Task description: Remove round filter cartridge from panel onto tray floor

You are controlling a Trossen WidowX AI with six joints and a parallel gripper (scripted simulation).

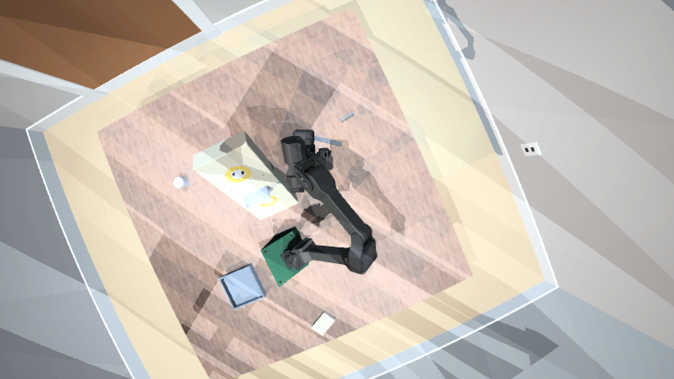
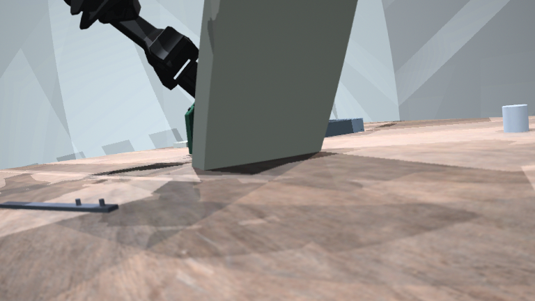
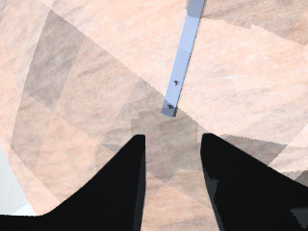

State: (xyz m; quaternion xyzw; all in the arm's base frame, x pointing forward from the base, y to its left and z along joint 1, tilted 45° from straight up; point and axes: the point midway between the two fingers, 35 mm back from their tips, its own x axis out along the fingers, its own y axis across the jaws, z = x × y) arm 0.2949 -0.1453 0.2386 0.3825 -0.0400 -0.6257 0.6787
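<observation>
Right now my gripper tip is 240 mm to the right of the round filter cartridge, 60 mm below it and 60 mm short of it. From my gripper tip the other things lie so: pale service panel: 240 mm to the left, 20 mm below, 20 mm ahead; blue-grey tray: 570 mm to the left, 320 mm behind, 180 mm below; short strip: 190 mm to the right, 180 mm below, 60 mm ahead.
</observation>
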